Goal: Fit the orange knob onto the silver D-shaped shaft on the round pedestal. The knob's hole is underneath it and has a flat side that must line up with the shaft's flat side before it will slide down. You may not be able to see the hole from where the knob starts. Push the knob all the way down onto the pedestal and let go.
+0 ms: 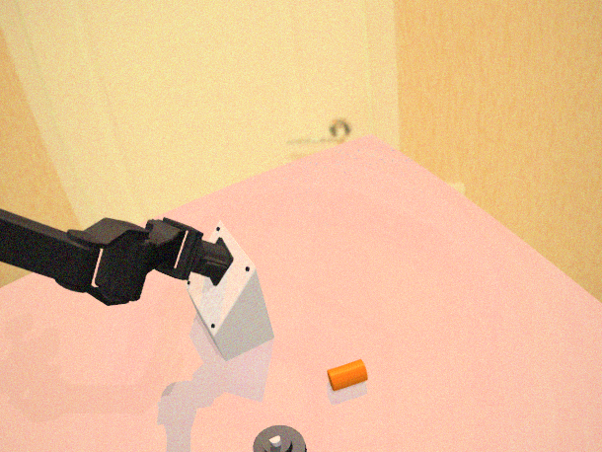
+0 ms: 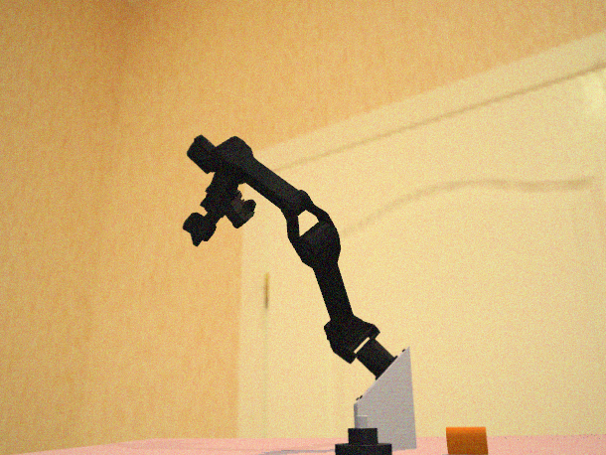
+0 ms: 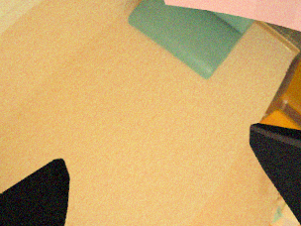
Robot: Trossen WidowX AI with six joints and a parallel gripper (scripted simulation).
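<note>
Right now the orange knob is 23 cm ahead of my gripper tip, 50 cm to the left of it and 44 cm below it. The rest, counted from my gripper tip: round pedestal: 30 cm ahead, 35 cm to the left, 43 cm below.
</note>
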